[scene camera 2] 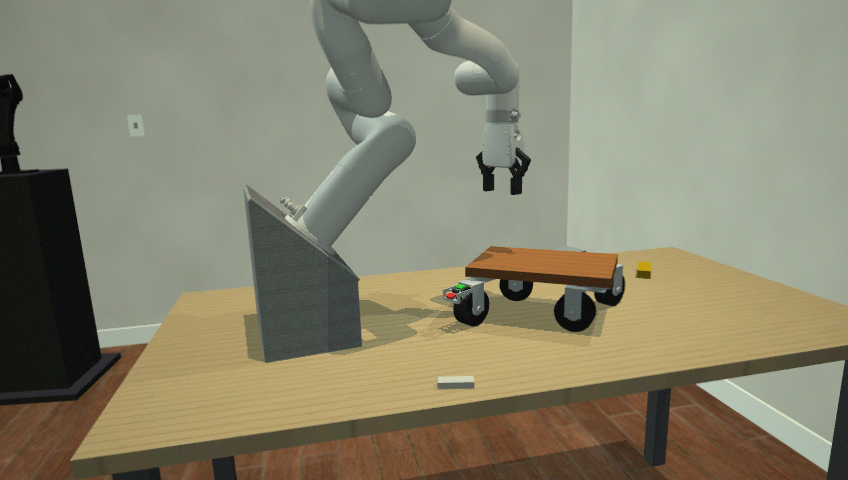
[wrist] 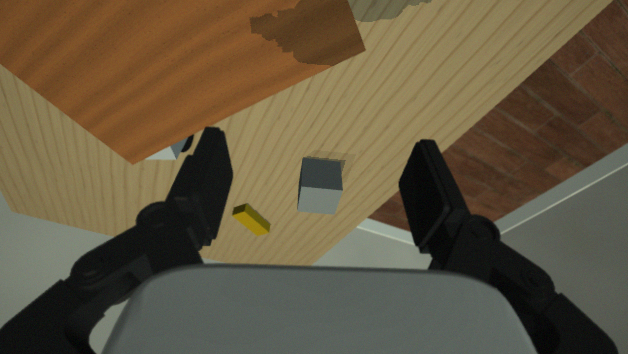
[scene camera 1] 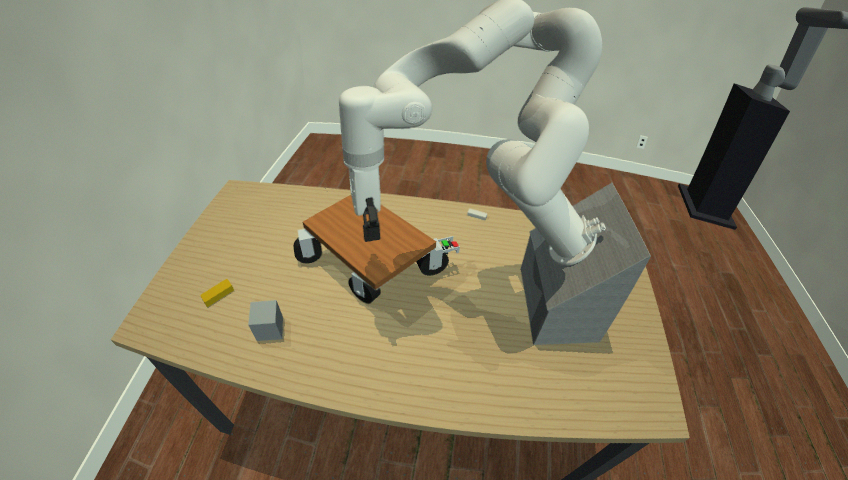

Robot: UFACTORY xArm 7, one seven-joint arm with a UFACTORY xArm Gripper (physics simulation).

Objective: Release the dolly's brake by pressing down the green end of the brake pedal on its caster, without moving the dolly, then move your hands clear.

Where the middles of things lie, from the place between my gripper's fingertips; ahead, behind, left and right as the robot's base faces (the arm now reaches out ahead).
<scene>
Right now my hand is 200 mm above the dolly (scene camera 2: 517, 268), 120 mm to the left of it and 50 mm short of it. The rest, counted from my hand: braked caster (scene camera 2: 477, 284): 210 mm below, 160 mm to the right, 110 mm behind; grey block (scene camera 1: 265, 318): 230 mm below, 230 mm ahead, 170 mm to the left.
</scene>
